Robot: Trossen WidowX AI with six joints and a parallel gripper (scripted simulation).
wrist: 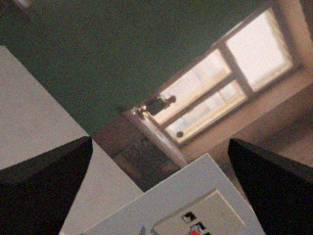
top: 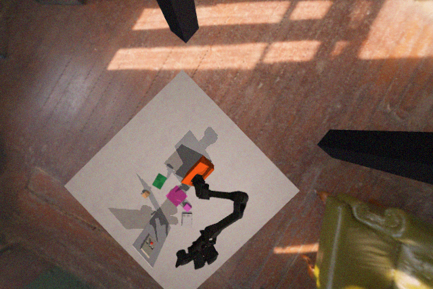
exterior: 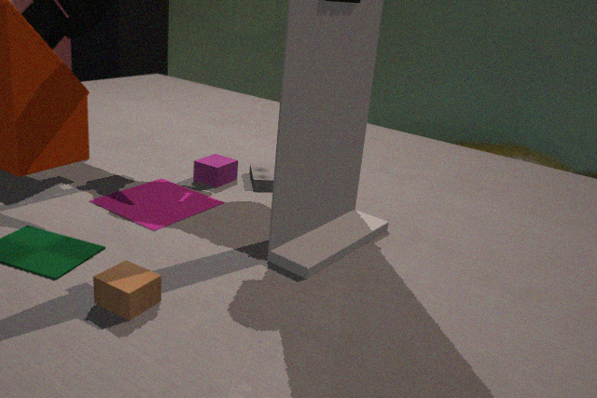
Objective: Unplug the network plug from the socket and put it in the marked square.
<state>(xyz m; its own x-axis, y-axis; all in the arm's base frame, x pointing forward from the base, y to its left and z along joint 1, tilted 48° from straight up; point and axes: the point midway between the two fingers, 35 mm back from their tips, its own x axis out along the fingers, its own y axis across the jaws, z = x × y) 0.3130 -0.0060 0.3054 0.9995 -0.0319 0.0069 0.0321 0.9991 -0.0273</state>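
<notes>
The network plug lies 90 mm ahead of my gripper tip, 190 mm to the right of it and 80 mm below it. Round my gripper tip: flat magenta square: 100 mm behind, 230 mm to the right, 350 mm below; grey piece: 10 mm behind, 50 mm to the right, 350 mm below; upright grey panel: 110 mm ahead, 190 mm to the right, 190 mm below.
</notes>
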